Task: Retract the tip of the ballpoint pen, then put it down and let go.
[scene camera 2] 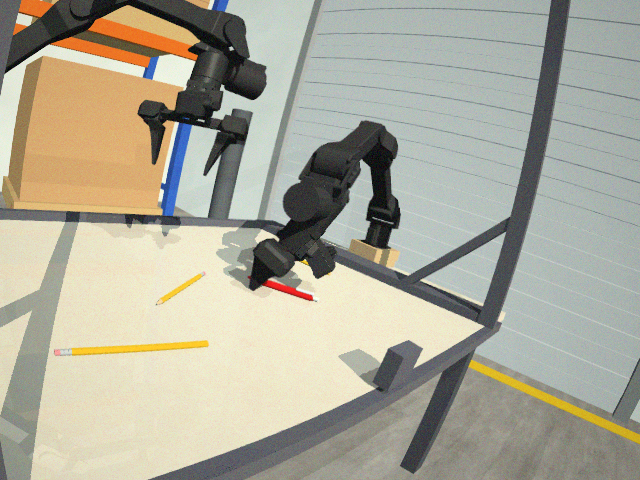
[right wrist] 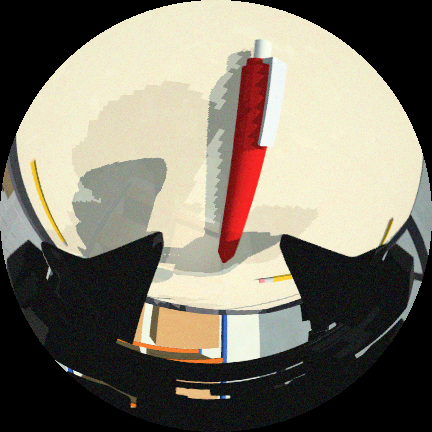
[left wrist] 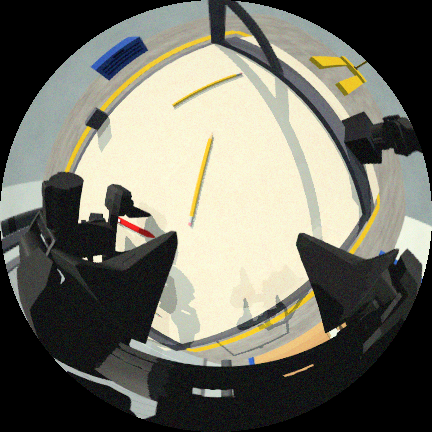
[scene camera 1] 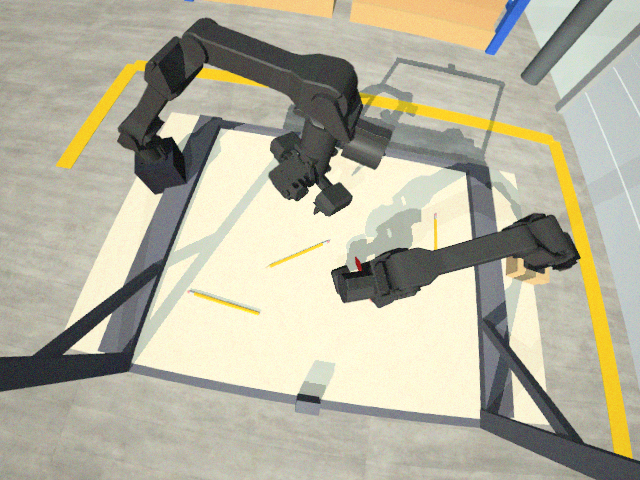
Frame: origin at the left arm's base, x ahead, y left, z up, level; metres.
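Seen in the pictures: left gripper, fingertip midpoint: [scene camera 2: 178, 169] [left wrist: 240, 238] [scene camera 1: 302, 198]; right gripper, fingertip midpoint: [scene camera 2: 260, 282] [right wrist: 224, 240] [left wrist: 145, 232] [scene camera 1: 359, 265]; left arm's base, origin of the base link: [left wrist: 374, 136] [scene camera 1: 153, 154]; right arm's base, origin of the base link: [scene camera 2: 376, 245].
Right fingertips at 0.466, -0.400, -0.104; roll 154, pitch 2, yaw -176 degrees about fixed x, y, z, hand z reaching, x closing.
Observation:
Offsets run from my right fingertips to a thing's top centre, as dx, dy, dz. Level surfaces: height alone.
The red ballpoint pen {-0.001, -0.044, +0.013} [scene camera 1: 357, 263] [scene camera 2: 286, 289] [left wrist: 136, 227] [right wrist: 245, 165] lies on the pale table top {dz -0.002} [scene camera 1: 403, 356] [scene camera 2: 279, 372]. Its white clip and white push button are at the upper end in the right wrist view. Its narrow red end is between the parted fingers, and no point sticks out of it there. My right gripper [scene camera 2: 286, 281] [right wrist: 224, 240] is open low over the pen, its fingers apart on either side and not gripping it. In scene camera 1 the right arm hides most of the pen. My left gripper [scene camera 2: 179, 168] [left wrist: 240, 238] is open and empty, high above the table.
One yellow pencil {-0.155, +0.070, +0.006} [scene camera 1: 298, 253] [scene camera 2: 180, 287] [left wrist: 201, 177] lies near the table's middle. Another pencil {-0.363, -0.007, +0.005} [scene camera 1: 224, 303] [scene camera 2: 131, 347] [left wrist: 207, 89] lies at the lower left in scene camera 1. A third pencil {+0.242, +0.007, +0.005} [scene camera 1: 435, 232] [right wrist: 47, 205] lies beside the right arm. A dark block {-0.217, -0.274, +0.055} [scene camera 1: 308, 404] [scene camera 2: 397, 365] stands on the table edge.

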